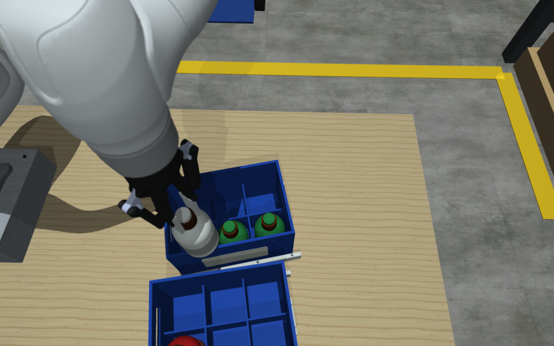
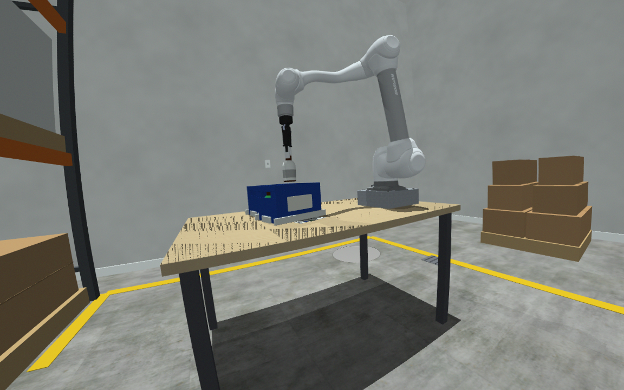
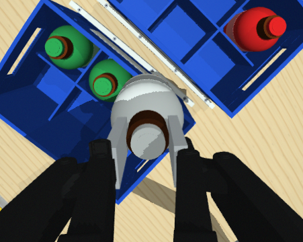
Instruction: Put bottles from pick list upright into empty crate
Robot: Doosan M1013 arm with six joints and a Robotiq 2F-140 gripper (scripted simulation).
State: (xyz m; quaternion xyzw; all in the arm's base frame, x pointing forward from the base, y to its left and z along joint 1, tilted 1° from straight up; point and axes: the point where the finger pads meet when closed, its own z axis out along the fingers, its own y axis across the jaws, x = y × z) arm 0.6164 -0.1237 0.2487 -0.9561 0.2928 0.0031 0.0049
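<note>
Right now my hand is 8 cm above the white bottle. Also, from my hand: pick list: 35 cm below, 22 cm to the left, 1 cm behind; then blue bottle: 26 cm below, 3 cm to the left, 3 cm behind; then red bottle: 26 cm below, 21 cm to the right, 2 cm behind.
</note>
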